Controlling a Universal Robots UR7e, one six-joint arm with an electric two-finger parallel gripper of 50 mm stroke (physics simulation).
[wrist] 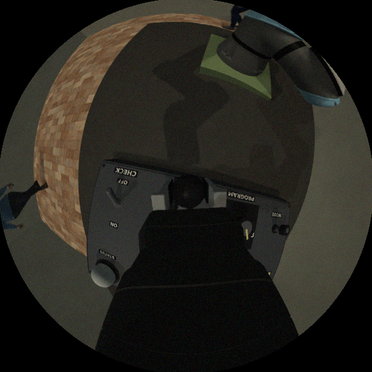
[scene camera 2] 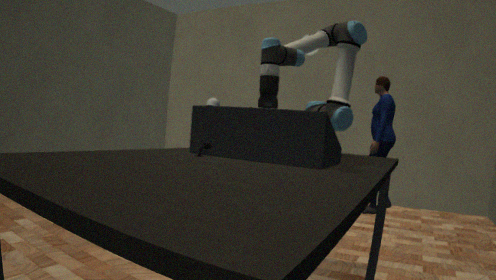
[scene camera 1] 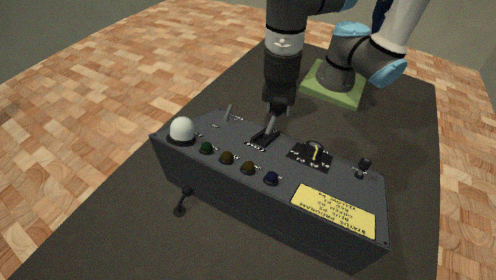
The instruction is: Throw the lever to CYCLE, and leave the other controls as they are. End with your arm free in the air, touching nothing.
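Frame: origin at the arm's base, x ahead, y left, z up, level; centimetres.
Seen in the pictures: gripper, between the fingertips: (scene camera 1: pixel 278 112); arm's base, origin of its link: (scene camera 1: pixel 334 79).
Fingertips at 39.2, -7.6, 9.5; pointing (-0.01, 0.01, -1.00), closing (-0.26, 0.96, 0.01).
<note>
Pixels of each thing's top centre, then the offset from my fingertips to it, as dx, dy, dz. "spot": a spot on its surface instead.
- lever's grey shaft, centre of its top: (scene camera 1: pixel 272 116) +3.9, +0.0, +1.6
- CHECK toggle, centre of its top: (scene camera 1: pixel 227 107) +4.9, -12.0, +0.3
- white dome, a spot on its surface: (scene camera 1: pixel 182 130) (scene camera 2: pixel 214 100) spot: +22.0, -11.6, +7.1
- PROGRAM knob, centre of its top: (scene camera 1: pixel 315 143) +5.9, +12.0, +0.4
- MODE switch, centre of its top: (scene camera 1: pixel 366 162) +6.2, +24.0, +1.1
The lever's grey shaft (scene camera 1: pixel 271 125) rises from its black slotted base on the sloped control panel (scene camera 1: pixel 220 192) (scene camera 2: pixel 260 134) (wrist: pixel 137 200). It leans toward the arm's base, away from the blurred label at the near end of its slot. Its round black knob (wrist: pixel 188 189) sits between the fingers in the wrist view. My gripper (scene camera 1: pixel 279 108) (wrist: pixel 187 186) points down and is shut on this knob, one finger on each side. In scene camera 2 the panel box hides the lever and the fingers.
A CHECK toggle (scene camera 1: pixel 228 113) (wrist: pixel 114 196) and a white dome (scene camera 1: pixel 182 130) (scene camera 2: pixel 213 101) (wrist: pixel 103 274) stand to one side of the lever. The PROGRAM knob (scene camera 1: pixel 315 150) and MODE switch (scene camera 1: pixel 363 166) (wrist: pixel 282 229) stand to the other. Small coloured domes line the near edge. A person (scene camera 2: pixel 383 117) stands behind the table.
</note>
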